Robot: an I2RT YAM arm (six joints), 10 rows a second.
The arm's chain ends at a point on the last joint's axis. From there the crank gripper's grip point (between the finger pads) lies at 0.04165 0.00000 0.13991 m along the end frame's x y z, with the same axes.
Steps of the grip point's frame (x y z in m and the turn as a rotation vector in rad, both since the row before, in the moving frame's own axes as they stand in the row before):
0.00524, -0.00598, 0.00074, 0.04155, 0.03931, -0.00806
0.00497, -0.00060, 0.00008, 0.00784, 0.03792, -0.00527
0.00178, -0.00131, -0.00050, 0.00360, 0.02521, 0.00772
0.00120, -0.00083, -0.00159, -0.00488, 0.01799, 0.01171
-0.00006, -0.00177, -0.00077, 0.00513, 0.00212, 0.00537
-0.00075, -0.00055, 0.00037, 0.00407, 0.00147, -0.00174
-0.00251, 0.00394, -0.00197, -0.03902, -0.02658, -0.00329
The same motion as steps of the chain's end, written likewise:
-0.00020, 0.00015, 0.00261, 0.04155, 0.03931, -0.00806
-0.00030, 0.00072, 0.00176, 0.00784, 0.03792, -0.00527
-0.00173, -0.00114, 0.00059, 0.00360, 0.02521, 0.00772
-0.00130, -0.00201, -0.00082, -0.00488, 0.01799, 0.01171
-0.00036, -0.00128, -0.00068, 0.00513, 0.00212, 0.00537
-0.00096, 0.00009, 0.00043, 0.00407, 0.00147, -0.00174
0.00121, -0.00141, -0.00292, -0.03902, -0.02658, -0.00329

